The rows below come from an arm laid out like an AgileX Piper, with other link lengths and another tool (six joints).
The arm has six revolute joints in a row. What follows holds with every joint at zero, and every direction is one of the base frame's. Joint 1 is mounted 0.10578 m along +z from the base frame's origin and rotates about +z. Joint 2 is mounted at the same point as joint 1 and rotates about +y. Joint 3 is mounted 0.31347 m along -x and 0.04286 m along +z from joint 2 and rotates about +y. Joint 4 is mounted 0.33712 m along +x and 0.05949 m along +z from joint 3 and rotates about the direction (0.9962, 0, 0.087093). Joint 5 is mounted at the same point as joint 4 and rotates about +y. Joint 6 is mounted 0.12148 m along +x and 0.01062 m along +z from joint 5 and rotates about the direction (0.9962, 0, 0.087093). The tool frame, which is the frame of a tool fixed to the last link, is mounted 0.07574 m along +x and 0.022 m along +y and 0.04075 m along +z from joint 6; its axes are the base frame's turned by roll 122.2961, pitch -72.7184 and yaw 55.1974 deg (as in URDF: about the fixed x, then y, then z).
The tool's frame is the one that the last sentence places.
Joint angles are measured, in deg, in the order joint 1, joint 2, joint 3, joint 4, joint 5, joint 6. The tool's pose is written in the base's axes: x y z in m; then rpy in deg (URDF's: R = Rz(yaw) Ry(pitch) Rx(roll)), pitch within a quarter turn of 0, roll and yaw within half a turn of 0. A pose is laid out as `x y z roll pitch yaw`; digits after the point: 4 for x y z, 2 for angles.
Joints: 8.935 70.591 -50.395 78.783 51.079 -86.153
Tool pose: 0.3494 0.2294 0.3279 170.31 -56.84 72.21
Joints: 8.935 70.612 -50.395 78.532 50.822 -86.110
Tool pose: 0.3501 0.2290 0.3269 170.08 -56.58 72.21
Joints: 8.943 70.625 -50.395 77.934 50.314 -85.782
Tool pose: 0.3515 0.2282 0.3250 169.91 -56.05 71.93
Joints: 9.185 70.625 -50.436 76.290 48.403 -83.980
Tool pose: 0.3565 0.2262 0.3205 170.40 -54.74 69.80
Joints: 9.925 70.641 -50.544 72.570 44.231 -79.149
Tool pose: 0.3671 0.2220 0.3119 171.97 -52.18 64.60
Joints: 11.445 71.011 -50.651 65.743 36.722 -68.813
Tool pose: 0.3871 0.2129 0.2979 175.04 -48.55 54.42
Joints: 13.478 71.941 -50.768 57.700 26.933 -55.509
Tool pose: 0.4130 0.1995 0.2874 177.05 -46.60 42.63
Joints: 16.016 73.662 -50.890 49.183 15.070 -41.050
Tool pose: 0.4410 0.1857 0.2851 177.93 -48.20 31.04
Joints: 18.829 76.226 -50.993 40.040 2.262 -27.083
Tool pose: 0.4648 0.1785 0.2908 178.32 -53.42 22.15
